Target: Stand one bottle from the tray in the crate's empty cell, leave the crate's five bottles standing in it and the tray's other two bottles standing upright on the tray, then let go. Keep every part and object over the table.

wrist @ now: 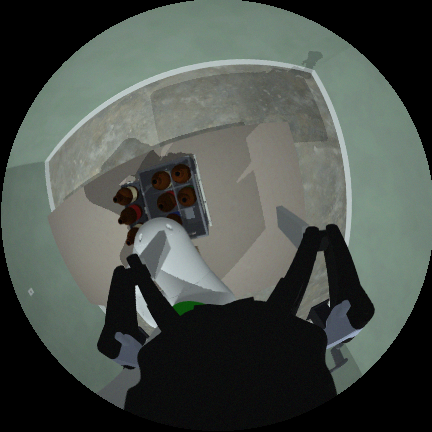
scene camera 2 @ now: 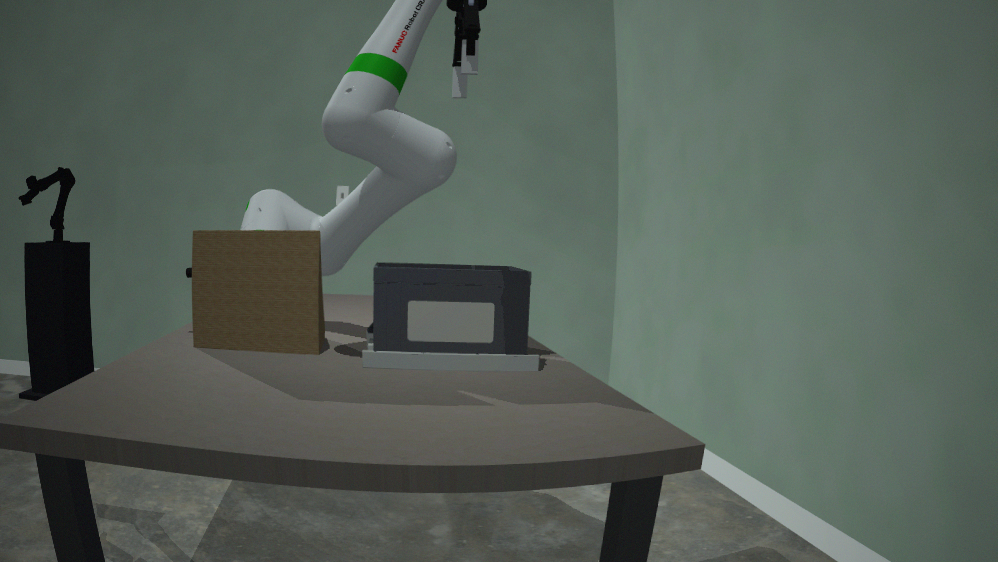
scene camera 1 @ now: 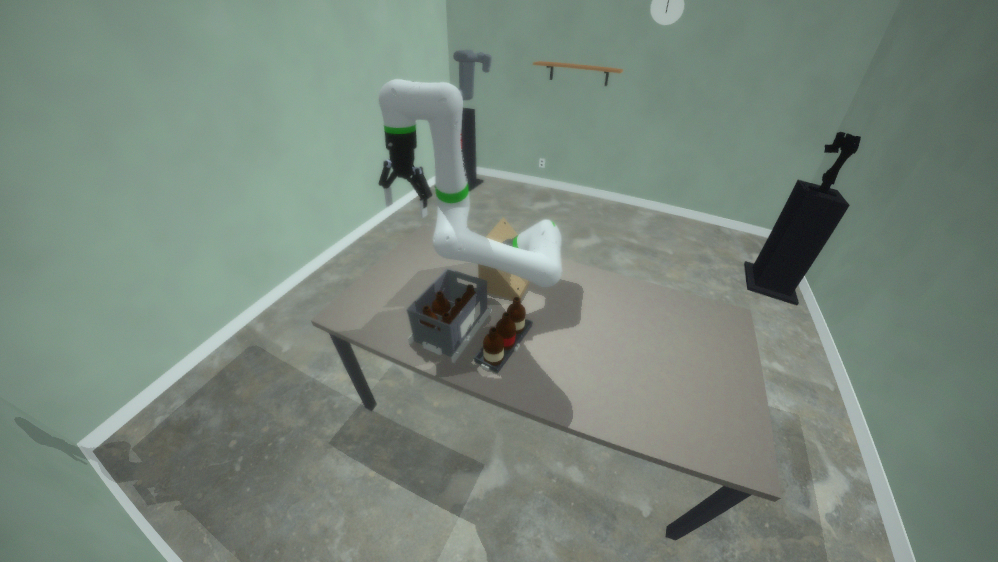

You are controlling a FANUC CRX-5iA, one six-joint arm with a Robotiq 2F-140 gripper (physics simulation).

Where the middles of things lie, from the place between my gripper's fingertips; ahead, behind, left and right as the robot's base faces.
Right now my hand is 48 cm above the light-grey strip [scene camera 2: 380,359] and 4 cm to the right of it.
